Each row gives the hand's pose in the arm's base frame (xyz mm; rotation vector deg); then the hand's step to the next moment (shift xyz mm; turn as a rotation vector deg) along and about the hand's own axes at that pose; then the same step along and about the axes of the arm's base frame.
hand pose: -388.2 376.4 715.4 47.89 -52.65 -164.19
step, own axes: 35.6 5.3 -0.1 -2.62 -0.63 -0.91
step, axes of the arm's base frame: -31.2 -10.6 -14.5 2.78 0.49 0.31
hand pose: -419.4 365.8 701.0 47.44 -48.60 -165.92
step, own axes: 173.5 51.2 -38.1 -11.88 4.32 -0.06
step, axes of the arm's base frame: -137.2 -89.6 -85.7 9.68 -1.87 7.92
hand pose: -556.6 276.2 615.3 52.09 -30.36 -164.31
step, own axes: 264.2 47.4 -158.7 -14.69 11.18 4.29
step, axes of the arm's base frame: -126.6 -140.6 -247.9 9.34 -6.47 15.17
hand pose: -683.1 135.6 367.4 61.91 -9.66 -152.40
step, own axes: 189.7 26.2 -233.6 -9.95 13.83 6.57
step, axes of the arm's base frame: 37.9 -81.2 -288.5 5.01 -10.35 14.18
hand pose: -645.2 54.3 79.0 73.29 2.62 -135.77
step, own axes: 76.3 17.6 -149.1 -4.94 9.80 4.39
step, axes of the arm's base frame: 88.3 -8.8 -143.1 2.77 -8.05 8.21
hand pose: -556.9 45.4 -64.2 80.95 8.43 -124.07
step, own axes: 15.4 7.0 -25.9 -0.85 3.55 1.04
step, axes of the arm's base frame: 19.9 -2.1 -23.6 1.17 -3.07 1.91
